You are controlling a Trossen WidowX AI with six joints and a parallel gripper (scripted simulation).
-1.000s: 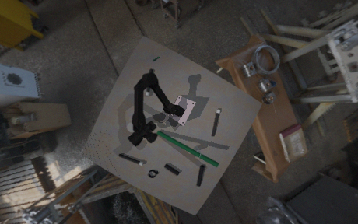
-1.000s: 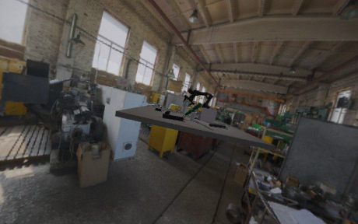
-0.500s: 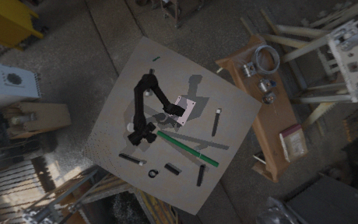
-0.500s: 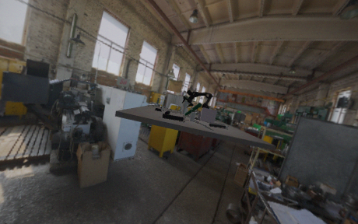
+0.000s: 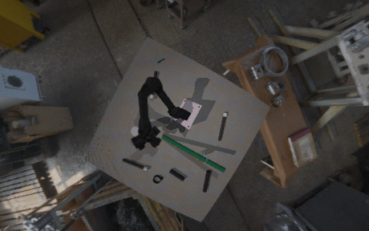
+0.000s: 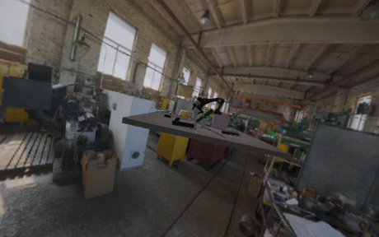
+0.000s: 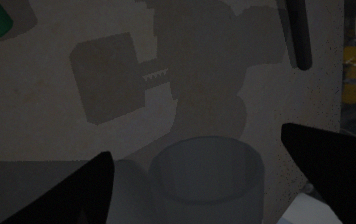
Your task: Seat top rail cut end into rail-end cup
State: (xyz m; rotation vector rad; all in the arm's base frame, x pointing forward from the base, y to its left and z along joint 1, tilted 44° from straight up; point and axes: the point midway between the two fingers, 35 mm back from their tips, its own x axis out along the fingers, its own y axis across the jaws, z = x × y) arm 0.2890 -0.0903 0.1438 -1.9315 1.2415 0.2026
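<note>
Now: the rail-end cup 20 mm to the right of my gripper tip, 20 mm behind it and 20 mm above it.
</note>
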